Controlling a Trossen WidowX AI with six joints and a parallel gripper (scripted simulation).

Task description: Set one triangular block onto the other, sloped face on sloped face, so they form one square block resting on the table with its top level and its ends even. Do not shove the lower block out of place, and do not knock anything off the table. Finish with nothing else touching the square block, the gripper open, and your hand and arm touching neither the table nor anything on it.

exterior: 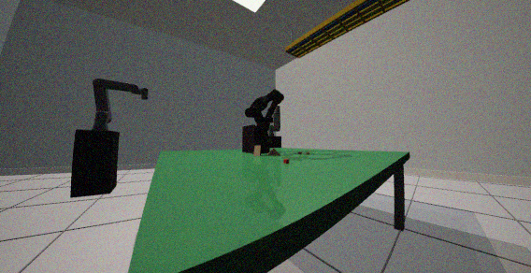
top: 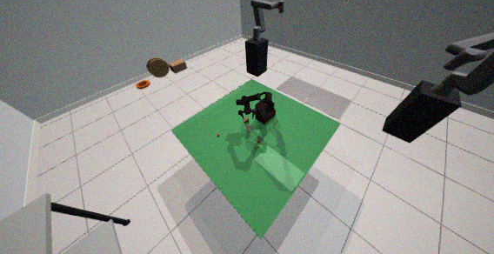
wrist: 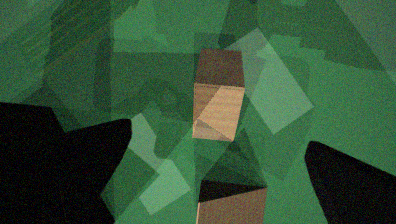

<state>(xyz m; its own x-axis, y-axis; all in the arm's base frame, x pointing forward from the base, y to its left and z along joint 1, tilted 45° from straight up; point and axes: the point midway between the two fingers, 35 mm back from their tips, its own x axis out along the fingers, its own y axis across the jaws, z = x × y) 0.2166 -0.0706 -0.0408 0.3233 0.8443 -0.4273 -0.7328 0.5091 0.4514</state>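
The tan triangular block lies 8 cm below my gripper tip, 3 cm to the left of it and 2 cm ahead of it. Round my gripper tip: red cube 30 cm ahead, 15 cm to the right, 9 cm below.
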